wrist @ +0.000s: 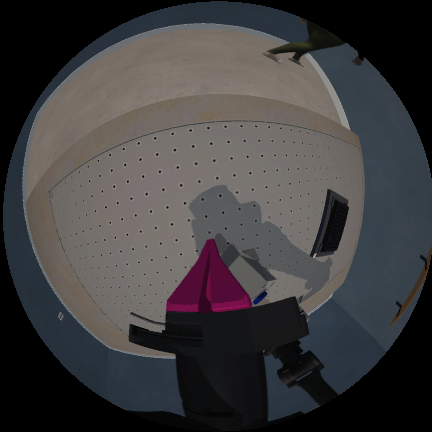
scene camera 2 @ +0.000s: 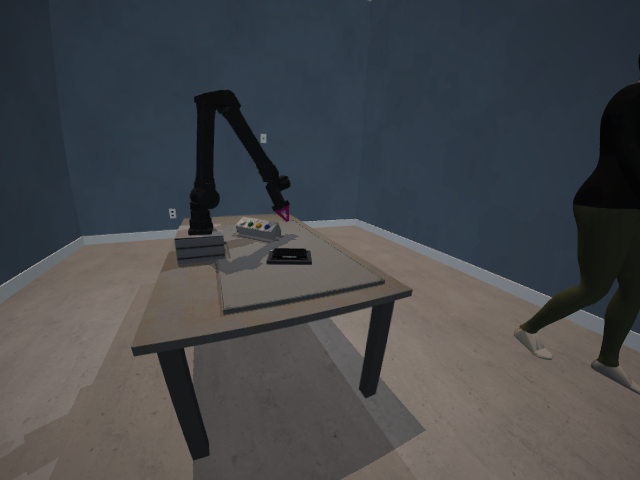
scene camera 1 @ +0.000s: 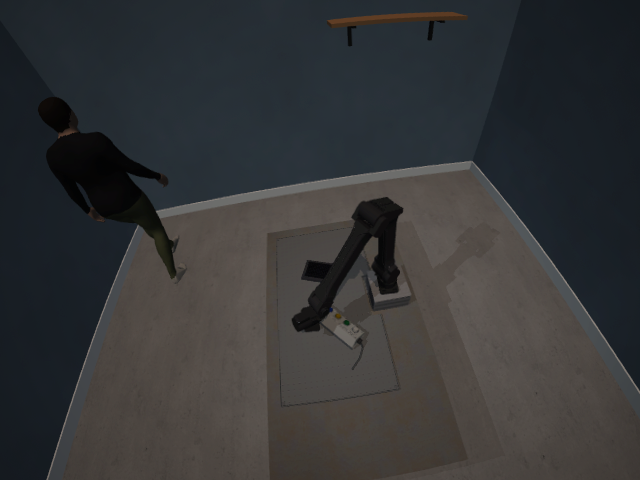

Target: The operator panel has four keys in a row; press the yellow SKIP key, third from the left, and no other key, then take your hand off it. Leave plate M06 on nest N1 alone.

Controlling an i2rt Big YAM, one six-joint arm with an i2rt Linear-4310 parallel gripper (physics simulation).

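Frame: origin at the arm's base, x up, y ahead, z left, level; metres.
Seen in the pictures: gripper, between the fingertips: (wrist: pixel 211 242) (scene camera 2: pixel 287 221); arm's base, origin of its link: (scene camera 2: pixel 201 230) (scene camera 1: pixel 387 282).
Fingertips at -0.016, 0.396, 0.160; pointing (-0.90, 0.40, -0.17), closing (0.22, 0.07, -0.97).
Pixels of each thing's top centre, then the offset from my fingertips to it, as dx, dy, dz. "spot": a spot on its surface instead. Level surfaces: height alone.
- pale operator panel, centre of its top: (wrist: pixel 220 329) (scene camera 1: pixel 338 321) (scene camera 2: pixel 257 220) +0.011, -0.152, +0.008
- grey mat, height of its surface: dx -0.072
- white key, centre of its top: (scene camera 1: pixel 355 328) (scene camera 2: pixel 242 220) +0.002, -0.220, +0.045
- green key, centre of its top: (scene camera 1: pixel 346 322) (scene camera 2: pixel 250 222) +0.002, -0.185, +0.010
- yellow key, centre of its top: (scene camera 1: pixel 337 315) (scene camera 2: pixel 258 223) +0.002, -0.150, -0.026
- blue key, centre of its top: (wrist: pixel 261 300) (scene camera 1: pixel 329 309) (scene camera 2: pixel 267 224) +0.002, -0.114, -0.061
- dark plate, centre of its top: (wrist: pixel 337 227) (scene camera 2: pixel 289 251) (scene camera 1: pixel 318 269) -0.046, -0.067, -0.315
- cable, a spot on its surface: (wrist: pixel 145 319) spot: -0.067, -0.213, +0.171
The pale operator panel (scene camera 1: pixel 338 333) (scene camera 2: pixel 253 233) (wrist: pixel 248 276) lies on the grey mat (scene camera 1: pixel 330 377) (scene camera 2: pixel 310 284). Its row holds a white key (scene camera 1: pixel 355 329) (scene camera 2: pixel 242 223), a green key (scene camera 1: pixel 346 322) (scene camera 2: pixel 250 224), the yellow key (scene camera 1: pixel 338 315) (scene camera 2: pixel 258 225) and a blue key (scene camera 1: pixel 330 310) (scene camera 2: pixel 267 226) (wrist: pixel 260 298). My magenta gripper (scene camera 2: pixel 287 220) (wrist: pixel 211 242) is shut and empty, raised beside the panel's blue-key end, off the keys. In scene camera 1 my wrist hides the fingers. The dark plate (scene camera 2: pixel 289 252) (wrist: pixel 337 226) sits on its nest (scene camera 2: pixel 289 262); its label is unreadable.
The arm's base stands on stacked grey blocks (scene camera 1: pixel 391 301) (scene camera 2: pixel 200 250) near the panel. A cable (scene camera 1: pixel 358 357) (wrist: pixel 145 319) leaves the panel's white-key end. A person (scene camera 1: pixel 98 175) (scene camera 2: pixel 612 170) (wrist: pixel 320 42) is on the floor away from the table. A wooden shelf (scene camera 1: pixel 398 19) is on the wall.
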